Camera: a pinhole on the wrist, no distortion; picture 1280 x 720 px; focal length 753.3 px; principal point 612.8 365.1 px. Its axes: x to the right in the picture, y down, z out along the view. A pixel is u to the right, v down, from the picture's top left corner.
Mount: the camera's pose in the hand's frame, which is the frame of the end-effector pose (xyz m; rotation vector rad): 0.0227 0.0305 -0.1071 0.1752 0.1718 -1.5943
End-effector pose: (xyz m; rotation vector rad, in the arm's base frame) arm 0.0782 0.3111 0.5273 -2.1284 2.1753 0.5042
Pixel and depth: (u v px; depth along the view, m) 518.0 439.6 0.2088
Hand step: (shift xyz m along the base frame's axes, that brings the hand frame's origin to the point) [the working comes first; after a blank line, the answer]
In the camera's frame: -0.0263 0.0206 0.2088

-0.0308 -0.0139 -0.1063
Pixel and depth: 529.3 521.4 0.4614
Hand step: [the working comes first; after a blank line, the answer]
In the camera's frame: -0.0511 0.0957 0.4614

-0.0484 -0.0175 -0.3703
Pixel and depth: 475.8 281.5 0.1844
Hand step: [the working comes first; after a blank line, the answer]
In the camera's frame: -0.0335 -0.0205 0.1844

-0.0381 0.0193 -0.0719
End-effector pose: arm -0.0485 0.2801 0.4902 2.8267 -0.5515 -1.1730
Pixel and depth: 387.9 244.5 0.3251
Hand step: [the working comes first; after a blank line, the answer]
In the camera's frame: -0.0971 -0.0520 0.3251

-0.1957 -0.0186 -0.1372
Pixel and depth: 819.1 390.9 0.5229
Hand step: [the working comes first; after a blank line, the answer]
In the camera's frame: 0.1432 0.0179 0.5229

-0.1658 0.2374 -0.3251
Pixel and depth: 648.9 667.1 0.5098
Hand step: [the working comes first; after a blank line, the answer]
In the camera's frame: 0.0244 0.2044 0.5098

-0.0858 0.0694 -0.4451
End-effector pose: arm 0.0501 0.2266 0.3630 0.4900 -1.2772 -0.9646
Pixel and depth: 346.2 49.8 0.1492
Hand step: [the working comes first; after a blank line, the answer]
In the camera's frame: -0.0528 -0.0624 0.1492

-0.0302 0.0693 0.0307
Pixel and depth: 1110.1 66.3 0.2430
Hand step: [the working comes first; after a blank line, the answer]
In the camera's frame: 0.1604 -0.0964 0.2430

-0.1468 -0.0111 -0.1573
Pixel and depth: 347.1 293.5 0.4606
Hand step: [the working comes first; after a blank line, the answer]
In the camera's frame: -0.1625 -0.0438 0.4606

-0.3276 0.1370 0.1585
